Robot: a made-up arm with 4 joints.
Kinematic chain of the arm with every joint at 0, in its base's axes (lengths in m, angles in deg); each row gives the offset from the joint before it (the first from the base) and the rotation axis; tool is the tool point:
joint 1: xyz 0 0 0.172 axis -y
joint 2: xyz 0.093 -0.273 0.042 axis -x
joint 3: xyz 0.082 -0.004 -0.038 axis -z
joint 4: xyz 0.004 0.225 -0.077 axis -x
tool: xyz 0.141 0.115 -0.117
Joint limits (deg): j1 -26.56..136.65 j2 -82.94..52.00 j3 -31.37..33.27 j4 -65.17..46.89
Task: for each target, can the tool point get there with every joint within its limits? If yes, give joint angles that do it. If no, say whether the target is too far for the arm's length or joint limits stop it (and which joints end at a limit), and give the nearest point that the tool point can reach.
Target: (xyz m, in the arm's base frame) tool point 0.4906 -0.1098 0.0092
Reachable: yes | joints 10.90 18.77 24.68 -2.71
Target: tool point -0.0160 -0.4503 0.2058
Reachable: no: joint limits stop it (at a limit: joint 1, joint 2, joint 3, joint 4) | nearest point 0.0938 -0.3341 0.5412 | short by 0.372 m
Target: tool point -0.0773 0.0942 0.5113
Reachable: yes | joints 80.24 -60.37 0.28 30.04
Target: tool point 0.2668 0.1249 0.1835
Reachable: yes | joints -0.97 -39.20 -10.72 27.21
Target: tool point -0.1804 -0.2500 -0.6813
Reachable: no: too far | nearest point 0.0037 -0.2253 -0.2645 | short by 0.456 m
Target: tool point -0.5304 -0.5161 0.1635
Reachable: no: joint limits stop it (at a limit: joint 1, joint 2, joint 4) | nearest point -0.5435 -0.1730 0.1850 | short by 0.344 m
